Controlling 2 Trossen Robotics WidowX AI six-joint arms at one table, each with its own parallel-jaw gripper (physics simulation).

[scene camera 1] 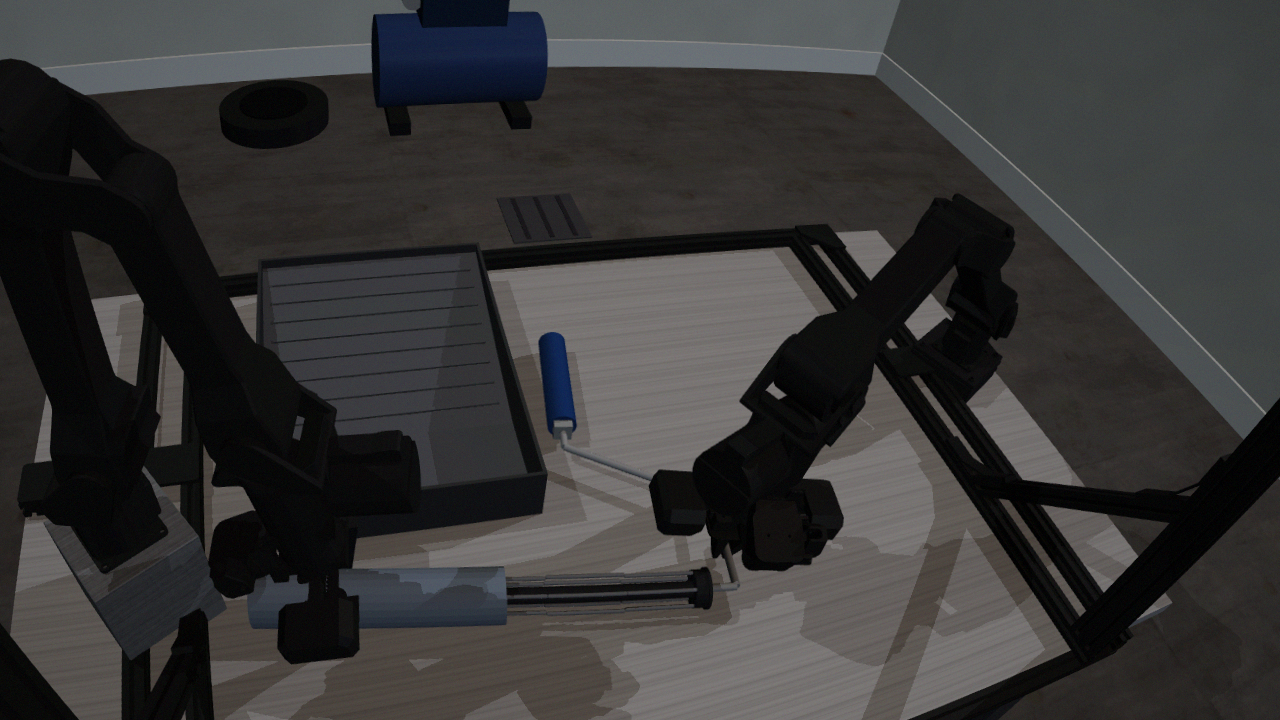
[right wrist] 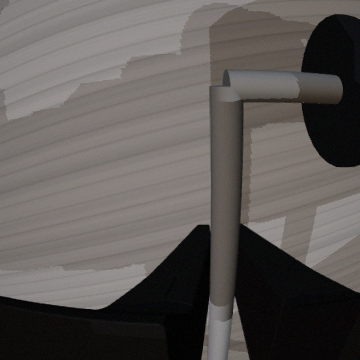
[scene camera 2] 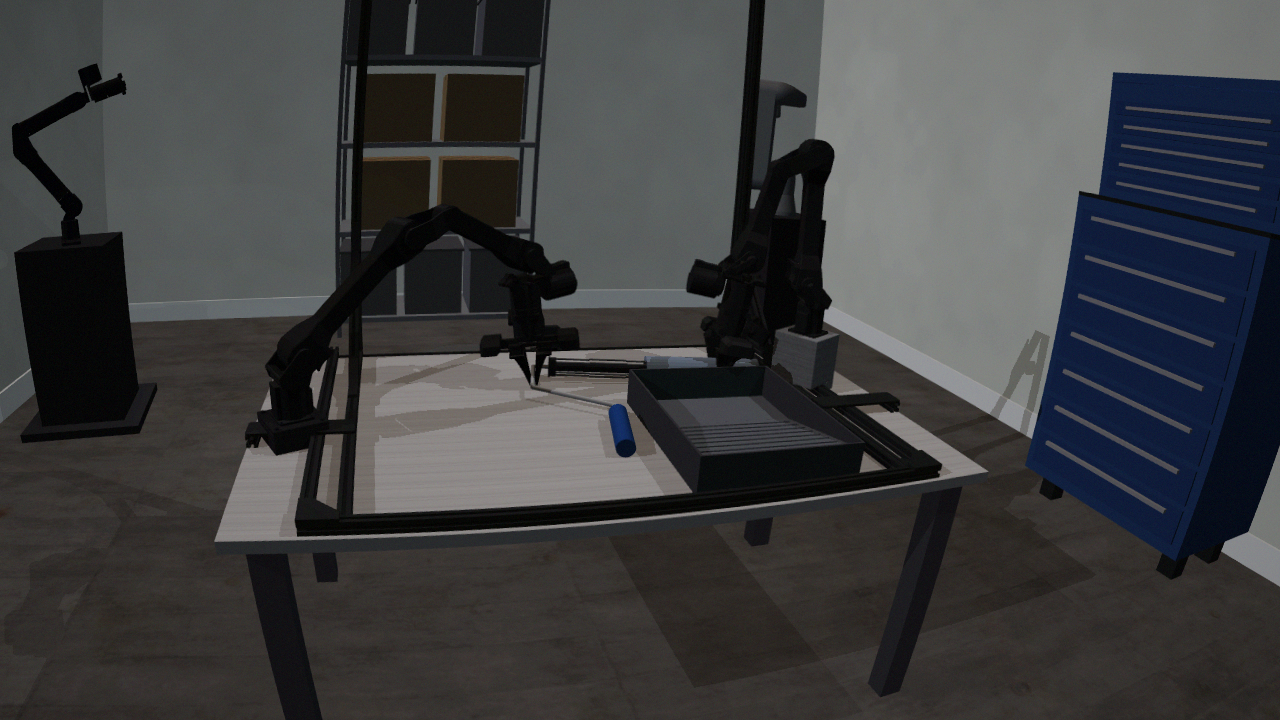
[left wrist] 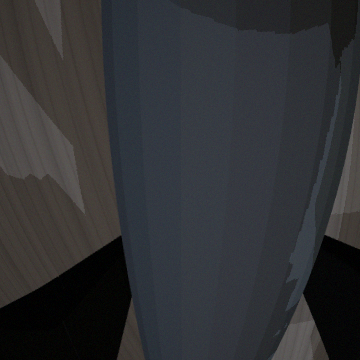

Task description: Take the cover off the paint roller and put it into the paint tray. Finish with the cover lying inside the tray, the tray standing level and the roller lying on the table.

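Frame: origin at the left arm's base, x ahead, y right, z down, level; centimetres.
Seen in the pictures: left gripper, fingertip midpoint: point(scene camera 1: 345, 605) point(left wrist: 214, 244); right gripper, fingertip midpoint: point(scene camera 1: 718, 554) point(right wrist: 218, 235) point(scene camera 2: 533, 384); left arm's base at its link origin: point(scene camera 1: 119, 528) point(scene camera 2: 808, 332); right arm's base at its link origin: point(scene camera 1: 959, 350) point(scene camera 2: 291, 416).
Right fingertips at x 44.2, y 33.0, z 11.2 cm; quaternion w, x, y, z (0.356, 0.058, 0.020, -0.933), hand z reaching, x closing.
Pixels of each thing's top centre, then the offset from my right fingertips to it. "spot": a spot on its surface instead. Level surfaces: height alone.
- pale blue-grey cover at its top centre: point(scene camera 1: 376, 582) point(scene camera 2: 702, 358) dx -28.5, dy -18.2, dz -4.8 cm
- dark wire cage at its top centre: point(scene camera 1: 585, 589) point(scene camera 2: 608, 364) dx -14.2, dy -5.8, dz -2.9 cm
- metal rod at a spot on its surface: point(right wrist: 226, 150) spot: dx -2.2, dy +2.9, dz -2.4 cm
- blue handle at a spot on its surface: point(scene camera 1: 556, 385) spot: dx +3.0, dy -25.8, dz -2.8 cm
- dark paint tray at its top centre: point(scene camera 1: 383, 354) point(scene camera 2: 739, 403) dx -10.5, dy -39.5, dz -5.8 cm
- black frame at a spot on its surface: point(scene camera 2: 537, 519) point(scene camera 1: 636, 247) spot: dx +33.8, dy -39.1, dz +0.0 cm
- wooden table at its surface level: dz +0.7 cm
The pale blue-grey cover point(scene camera 1: 429, 595) point(scene camera 2: 680, 362) point(left wrist: 205, 150) lies level, low over the table. My left gripper point(scene camera 1: 326, 586) point(left wrist: 214, 244) is shut on it, well away from the roller's cage. The dark wire cage point(scene camera 1: 608, 591) point(scene camera 2: 595, 367) shows bare for much of its length. Its far end meets the cover's open end; how deep it reaches inside is hidden. My right gripper point(scene camera 1: 723, 544) point(scene camera 2: 534, 383) point(right wrist: 218, 235) is shut on the metal rod point(right wrist: 226, 150) of the roller. The blue handle point(scene camera 1: 556, 385) point(scene camera 2: 622, 429) is low at the table. The dark paint tray point(scene camera 1: 447, 505) point(scene camera 2: 778, 465) stands level.
In scene camera 1 the tray is behind the cover, and the blue handle lies right of the tray. A grey block point(scene camera 1: 134, 582) point(scene camera 2: 808, 358) stands under the left arm's base. A black frame point(scene camera 1: 644, 250) point(scene camera 2: 537, 519) runs around the wooden table point(scene camera 2: 501, 483).
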